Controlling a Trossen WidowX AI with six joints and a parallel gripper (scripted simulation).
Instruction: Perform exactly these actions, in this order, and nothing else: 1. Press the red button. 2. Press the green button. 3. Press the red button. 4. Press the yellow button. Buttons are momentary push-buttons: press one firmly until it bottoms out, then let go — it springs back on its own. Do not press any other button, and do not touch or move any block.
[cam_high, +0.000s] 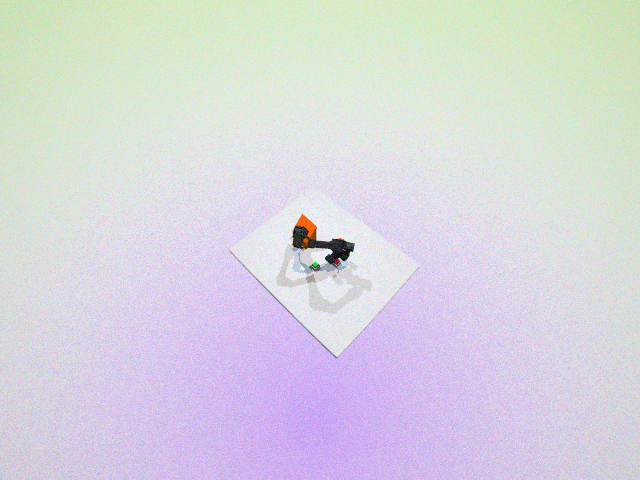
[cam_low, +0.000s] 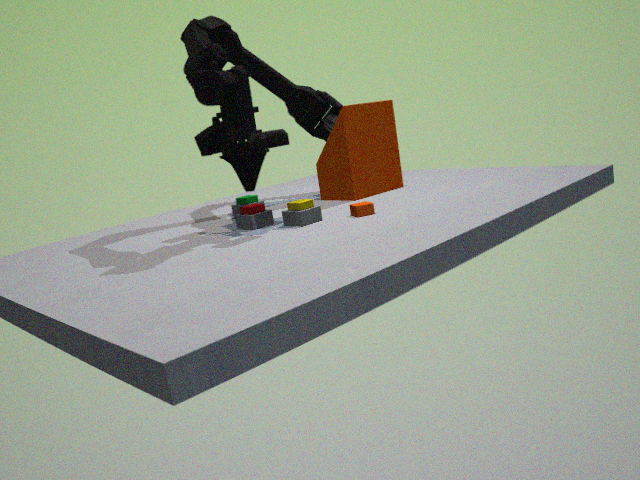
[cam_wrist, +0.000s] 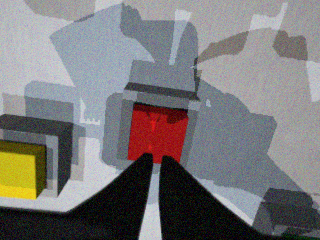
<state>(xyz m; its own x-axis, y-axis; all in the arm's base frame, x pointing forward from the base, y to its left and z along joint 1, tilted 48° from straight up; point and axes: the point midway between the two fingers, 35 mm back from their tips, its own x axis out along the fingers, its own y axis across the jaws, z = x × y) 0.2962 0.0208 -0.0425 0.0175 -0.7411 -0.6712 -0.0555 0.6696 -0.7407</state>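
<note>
My gripper tip is now 30 mm above the red button. The rest, counted from my gripper tip: yellow button (40 mm behind, 80 mm to the left, 30 mm below); green button (80 mm behind, 130 mm to the right, 30 mm below); small orange block (120 mm behind, 150 mm to the left, 50 mm below).
</note>
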